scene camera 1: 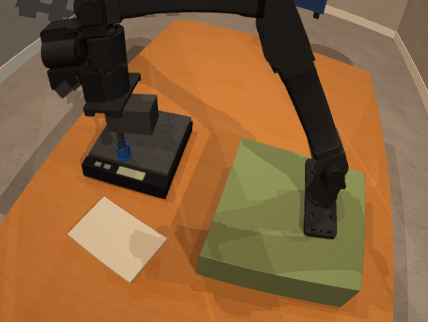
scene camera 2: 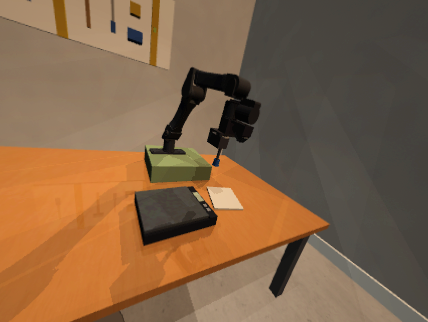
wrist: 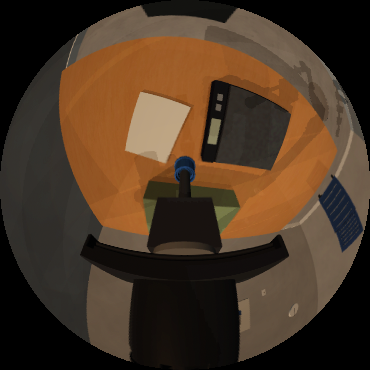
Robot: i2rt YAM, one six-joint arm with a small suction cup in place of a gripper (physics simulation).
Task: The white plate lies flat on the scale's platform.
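Places are measured from the arm's base along level axes (x left, y back, z up), in metres.
Pixels of known places: hand, its tool point: [scene camera 1: 124, 155] [scene camera 2: 215, 165] [wrist: 184, 165]; arm's base, origin of its link: [scene camera 1: 320, 198] [scene camera 2: 168, 152].
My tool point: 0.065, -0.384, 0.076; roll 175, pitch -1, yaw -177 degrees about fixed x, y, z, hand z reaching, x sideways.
For each thing: its top centre in the pictures, then the offset to it from my tool point, as dx, dy, dz. Level surfaces: height alone.
- white plate, centre of its top: [scene camera 1: 115, 236] [wrist: 152, 128] [scene camera 2: 223, 196] +0.080, -0.010, -0.160
- black scale, centre of its top: [scene camera 1: 138, 138] [wrist: 253, 132] [scene camera 2: 175, 202] -0.171, -0.036, -0.122
- orange table, height of its surface: dz -0.166
The white plate [scene camera 1: 115, 237] [scene camera 2: 225, 198] [wrist: 156, 125] is a thin rectangle lying flat on the table, beside the display side of the scale. The black scale [scene camera 1: 150, 145] [scene camera 2: 170, 210] [wrist: 252, 127] has a dark grey platform, a pale display and two buttons; its platform is bare. My gripper [scene camera 1: 123, 151] [scene camera 2: 216, 163] [wrist: 185, 169], a small blue suction cup on a thin rod, is open and holds nothing. It hangs in the air well above the table. In the second scene view it is behind the plate, on the side of the arm's base.
The arm's base stands on a green block [scene camera 1: 270, 220] [scene camera 2: 180, 172] [wrist: 227, 212] on the orange table [scene camera 1: 210, 75] [scene camera 2: 60, 200] [wrist: 110, 165]. The block is beside the plate and the scale, a short gap away. A grey wall rises beyond the table's edge in the second scene view.
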